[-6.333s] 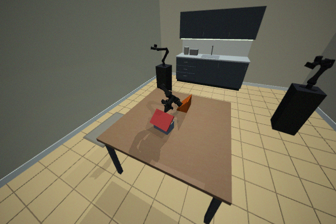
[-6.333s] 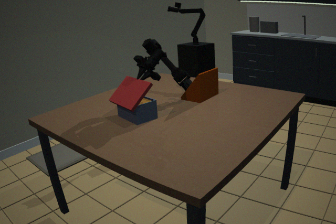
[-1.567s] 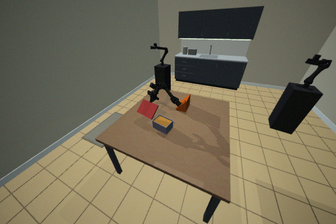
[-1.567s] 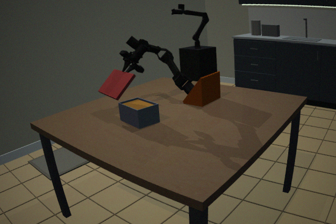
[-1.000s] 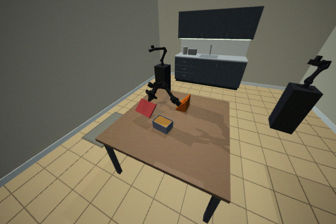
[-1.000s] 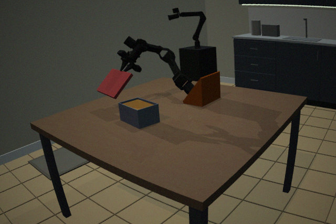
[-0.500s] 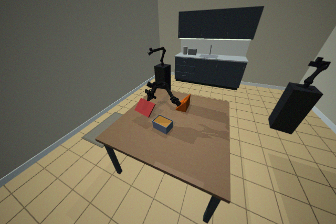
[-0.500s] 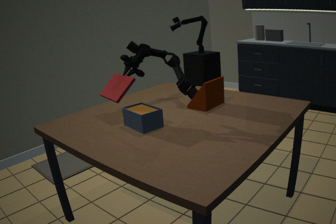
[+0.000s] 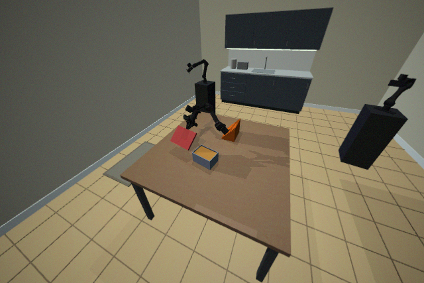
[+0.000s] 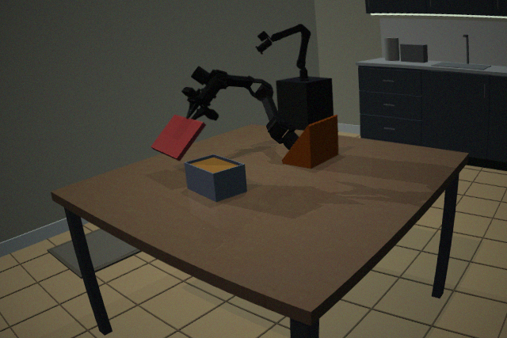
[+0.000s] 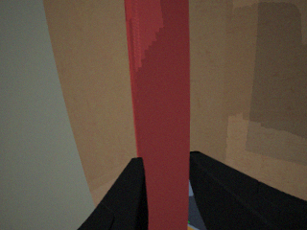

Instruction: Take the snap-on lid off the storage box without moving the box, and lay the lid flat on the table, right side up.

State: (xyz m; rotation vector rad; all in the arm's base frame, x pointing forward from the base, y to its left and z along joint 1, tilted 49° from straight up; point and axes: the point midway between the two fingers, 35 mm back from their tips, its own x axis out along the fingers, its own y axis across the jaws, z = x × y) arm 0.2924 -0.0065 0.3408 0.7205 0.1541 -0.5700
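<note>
Now: gripper tip 60 mm short of the red lid and 50 mm above it. The rest, counted from my gripper tip: grey-blue storage box 260 mm to the left, 160 mm below, 80 mm ahead.
</note>
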